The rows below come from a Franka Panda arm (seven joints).
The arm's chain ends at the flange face. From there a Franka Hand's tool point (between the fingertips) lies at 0.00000 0.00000 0.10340 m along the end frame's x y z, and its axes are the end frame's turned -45 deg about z.
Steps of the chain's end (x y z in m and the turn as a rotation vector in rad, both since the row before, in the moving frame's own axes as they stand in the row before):
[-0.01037 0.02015 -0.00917 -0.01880 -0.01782 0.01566]
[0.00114 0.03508 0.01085 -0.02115 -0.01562 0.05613]
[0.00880 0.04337 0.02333 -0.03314 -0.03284 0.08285]
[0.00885 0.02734 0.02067 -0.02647 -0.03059 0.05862]
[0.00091 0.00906 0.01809 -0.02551 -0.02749 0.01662]
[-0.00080 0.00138 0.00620 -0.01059 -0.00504 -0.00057]
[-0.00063 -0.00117 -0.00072 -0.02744 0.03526 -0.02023]
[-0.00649 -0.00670 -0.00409 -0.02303 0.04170 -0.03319]
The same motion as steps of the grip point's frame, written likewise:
[-0.02426 0.00697 -0.00920 -0.00069 -0.02589 0.01566]
[-0.02670 0.02594 0.01081 -0.00391 -0.02600 0.05613]
[-0.02926 0.03671 0.02322 -0.00021 -0.04665 0.08285]
[-0.01723 0.02517 0.02059 0.00291 -0.04035 0.05862]
[-0.00964 0.00687 0.01802 0.00140 -0.03748 0.01662]
[-0.00268 0.00082 0.00619 -0.00392 -0.01105 -0.00057]
[0.00100 0.00330 -0.00082 -0.04434 0.00553 -0.02023]
[0.00159 -0.00462 -0.00421 -0.04577 0.01320 -0.03319]

